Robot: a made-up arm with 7 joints. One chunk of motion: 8 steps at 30 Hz.
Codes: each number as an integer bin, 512 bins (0 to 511) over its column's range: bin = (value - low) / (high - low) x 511, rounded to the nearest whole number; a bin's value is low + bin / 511 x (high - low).
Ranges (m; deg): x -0.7..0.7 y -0.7..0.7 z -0.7..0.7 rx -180..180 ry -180..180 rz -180..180
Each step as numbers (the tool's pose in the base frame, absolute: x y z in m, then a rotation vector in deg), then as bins.
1 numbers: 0.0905 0.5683 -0.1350 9.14 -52.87 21.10
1 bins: 289 463 206 268 180 285
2 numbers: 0.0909 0.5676 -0.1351 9.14 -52.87 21.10
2 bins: 289 463 206 268 180 285
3 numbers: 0.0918 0.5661 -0.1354 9.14 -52.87 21.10
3 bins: 289 462 206 268 180 285
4 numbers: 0.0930 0.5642 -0.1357 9.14 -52.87 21.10
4 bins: 289 461 206 268 180 285
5 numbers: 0.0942 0.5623 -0.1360 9.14 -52.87 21.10
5 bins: 290 461 206 268 180 285
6 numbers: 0.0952 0.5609 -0.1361 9.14 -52.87 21.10
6 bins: 290 460 206 268 180 285
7 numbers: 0.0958 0.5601 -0.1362 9.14 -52.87 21.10
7 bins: 290 460 206 268 180 285
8 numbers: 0.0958 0.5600 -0.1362 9.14 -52.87 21.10
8 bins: 290 460 206 268 180 285
